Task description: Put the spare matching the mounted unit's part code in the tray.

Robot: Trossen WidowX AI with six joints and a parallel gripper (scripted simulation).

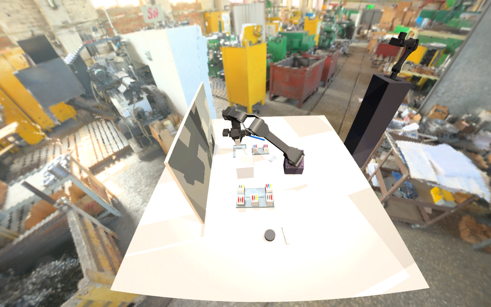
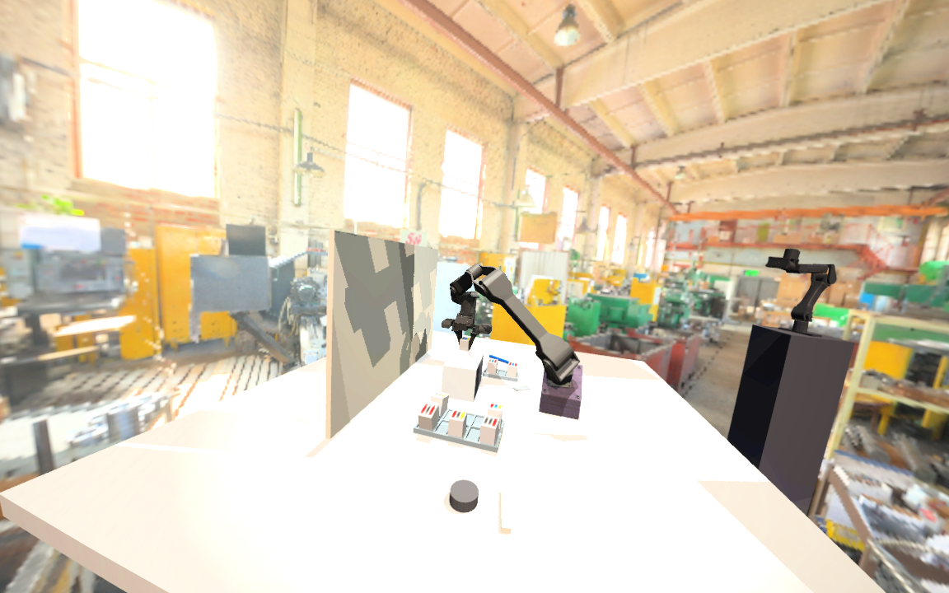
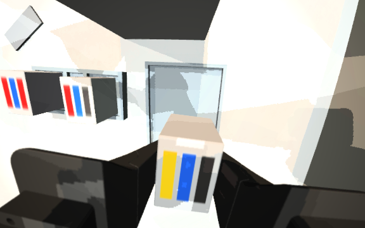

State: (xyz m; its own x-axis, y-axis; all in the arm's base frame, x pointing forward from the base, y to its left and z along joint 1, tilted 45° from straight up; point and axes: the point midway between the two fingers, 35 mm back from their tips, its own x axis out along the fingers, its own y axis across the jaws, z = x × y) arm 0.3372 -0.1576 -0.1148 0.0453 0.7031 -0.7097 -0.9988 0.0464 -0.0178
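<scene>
The pale blue glassy tray is 1 cm behind my gripper tip, 1 cm to the left of it and 8 cm below it. From my gripper tip the other things lie so: beige spare block: 2 cm above; then mounted unit: 5 cm behind, 18 cm to the left, 3 cm below; then holder: 15 cm behind, 2 cm to the left, 7 cm below.
</scene>
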